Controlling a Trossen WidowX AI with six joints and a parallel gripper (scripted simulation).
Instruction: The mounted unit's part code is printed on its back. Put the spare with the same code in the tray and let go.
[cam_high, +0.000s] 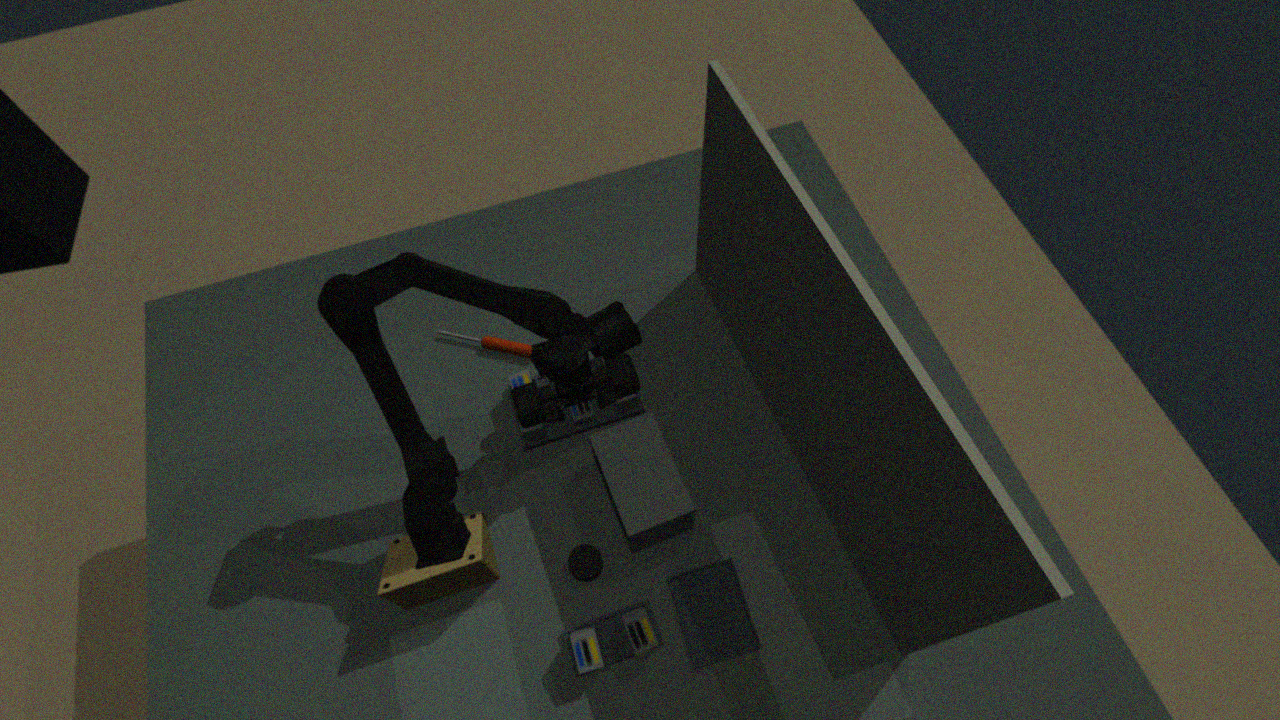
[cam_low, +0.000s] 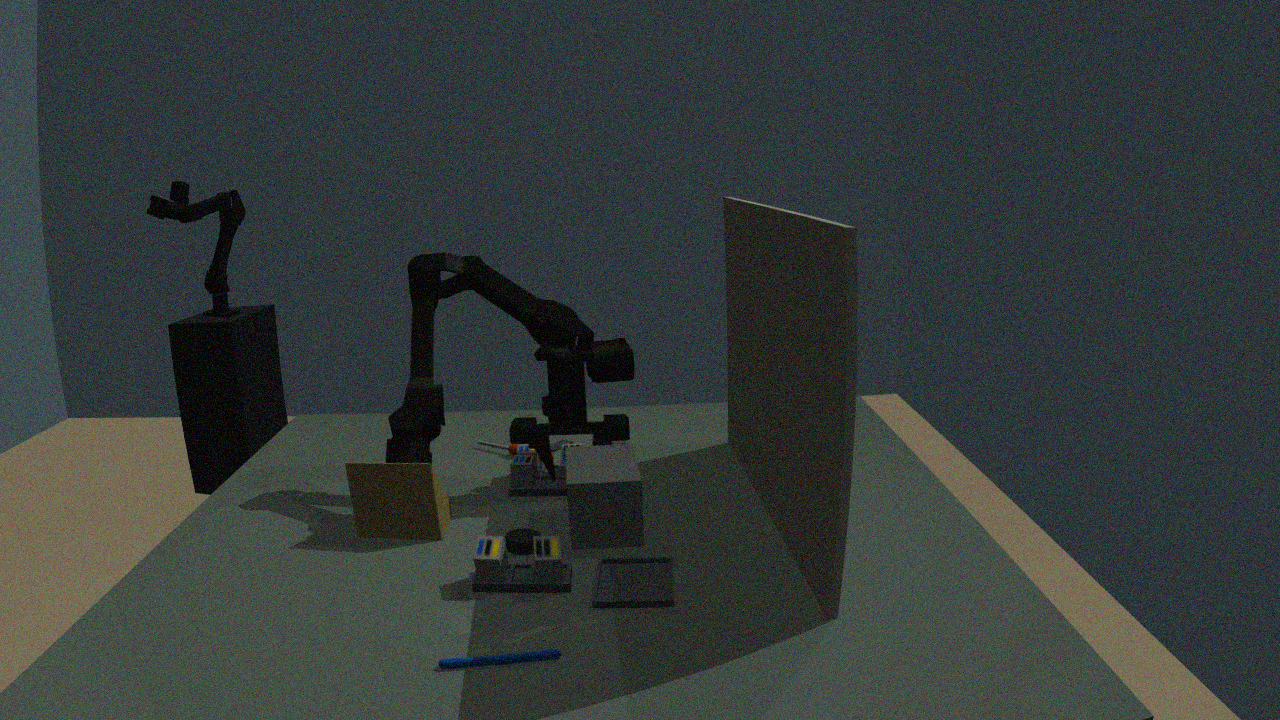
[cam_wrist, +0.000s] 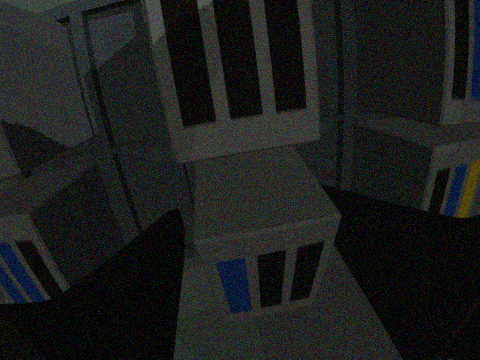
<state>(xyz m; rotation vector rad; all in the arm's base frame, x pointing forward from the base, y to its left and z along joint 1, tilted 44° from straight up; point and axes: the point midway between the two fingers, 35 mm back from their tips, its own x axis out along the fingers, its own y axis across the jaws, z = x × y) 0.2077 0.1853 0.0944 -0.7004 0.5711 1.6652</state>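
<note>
Now: gripper tip 34 cm to the left of the dark flat tray, 14 cm short of it and 1 cm above it. Round my gripper tip: tall panel (32 cm ahead, 21 cm above, 10 cm to the right); grey block (14 cm to the right, 7 cm ahead, 3 cm above); rack (34 cm to the right, 1 cm below, 1 cm behind).
</note>
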